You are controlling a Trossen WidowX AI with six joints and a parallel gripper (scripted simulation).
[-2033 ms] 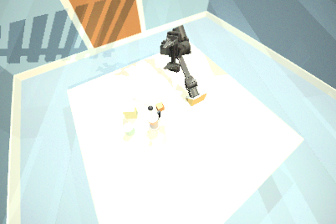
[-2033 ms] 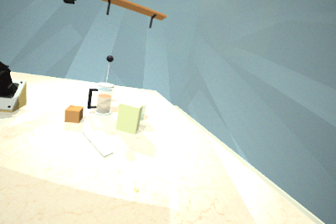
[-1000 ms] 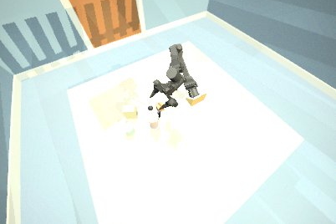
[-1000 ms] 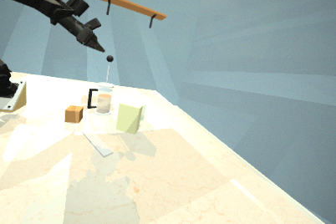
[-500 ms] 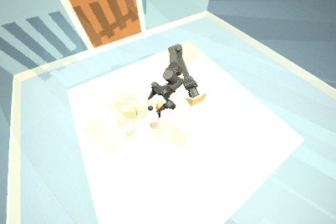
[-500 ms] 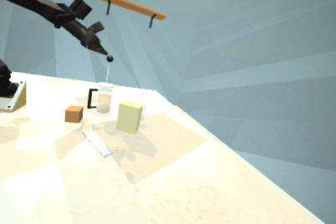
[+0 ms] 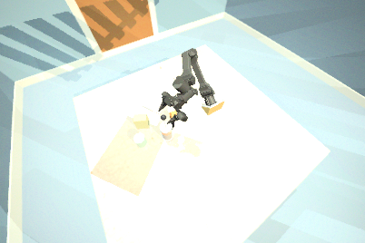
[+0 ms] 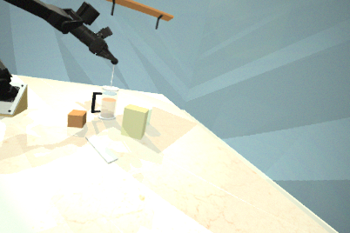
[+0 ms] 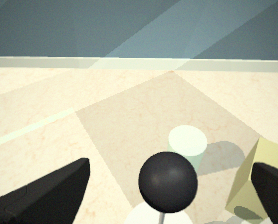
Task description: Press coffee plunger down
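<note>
Right now my gripper tip is 20 mm past the glass coffee press, 10 mm to the left of it and 130 mm above it.
</note>
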